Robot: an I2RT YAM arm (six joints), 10 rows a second.
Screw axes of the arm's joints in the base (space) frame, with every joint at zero. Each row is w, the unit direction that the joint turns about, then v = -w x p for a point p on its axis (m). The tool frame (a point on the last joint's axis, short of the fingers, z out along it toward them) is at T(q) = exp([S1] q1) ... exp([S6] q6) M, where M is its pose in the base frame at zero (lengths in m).
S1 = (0, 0, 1, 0, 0, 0)
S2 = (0, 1, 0, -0.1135, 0, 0.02)
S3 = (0, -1, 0, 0.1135, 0, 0.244)
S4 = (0, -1, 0, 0.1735, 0, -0.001)
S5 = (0, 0, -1, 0, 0.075, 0)
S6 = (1, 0, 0, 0, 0.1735, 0)
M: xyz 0.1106 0 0.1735 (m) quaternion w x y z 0.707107 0 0.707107 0
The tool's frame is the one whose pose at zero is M.
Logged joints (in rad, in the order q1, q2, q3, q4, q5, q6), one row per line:
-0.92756, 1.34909, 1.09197, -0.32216, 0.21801, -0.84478
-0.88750, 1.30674, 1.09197, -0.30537, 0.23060, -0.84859
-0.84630, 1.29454, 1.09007, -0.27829, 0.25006, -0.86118
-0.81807, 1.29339, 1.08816, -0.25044, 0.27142, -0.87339
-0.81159, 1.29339, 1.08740, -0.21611, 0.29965, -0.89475
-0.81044, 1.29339, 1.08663, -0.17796, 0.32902, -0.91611
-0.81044, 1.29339, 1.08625, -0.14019, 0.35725, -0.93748
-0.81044, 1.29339, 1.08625, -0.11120, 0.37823, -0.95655
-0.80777, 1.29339, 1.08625, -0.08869, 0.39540, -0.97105
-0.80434, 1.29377, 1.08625, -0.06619, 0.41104, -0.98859
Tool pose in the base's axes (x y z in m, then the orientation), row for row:
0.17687, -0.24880, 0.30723, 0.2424, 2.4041, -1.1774
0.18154, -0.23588, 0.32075, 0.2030, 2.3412, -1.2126
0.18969, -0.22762, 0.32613, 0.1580, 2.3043, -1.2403
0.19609, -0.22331, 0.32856, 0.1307, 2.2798, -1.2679
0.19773, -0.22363, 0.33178, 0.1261, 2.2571, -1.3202
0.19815, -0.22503, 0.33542, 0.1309, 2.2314, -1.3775
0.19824, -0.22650, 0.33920, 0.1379, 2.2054, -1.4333
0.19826, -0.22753, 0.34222, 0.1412, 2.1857, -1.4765
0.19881, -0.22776, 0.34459, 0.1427, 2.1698, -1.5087
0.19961, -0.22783, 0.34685, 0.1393, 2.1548, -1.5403
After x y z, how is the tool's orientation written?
As a rotation vector, in radians.
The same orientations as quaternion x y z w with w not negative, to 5 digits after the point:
0.08787, 0.87150, -0.42682, 0.22491
0.07441, 0.85813, -0.44446, 0.24605
0.05824, 0.84941, -0.45720, 0.25705
0.04830, 0.84241, -0.46850, 0.26175
0.04653, 0.83279, -0.48711, 0.25887
0.04821, 0.82173, -0.50728, 0.25514
0.05068, 0.81049, -0.52674, 0.25115
0.05179, 0.80172, -0.54159, 0.24747
0.05228, 0.79486, -0.55268, 0.24497
0.05096, 0.78822, -0.56344, 0.24218

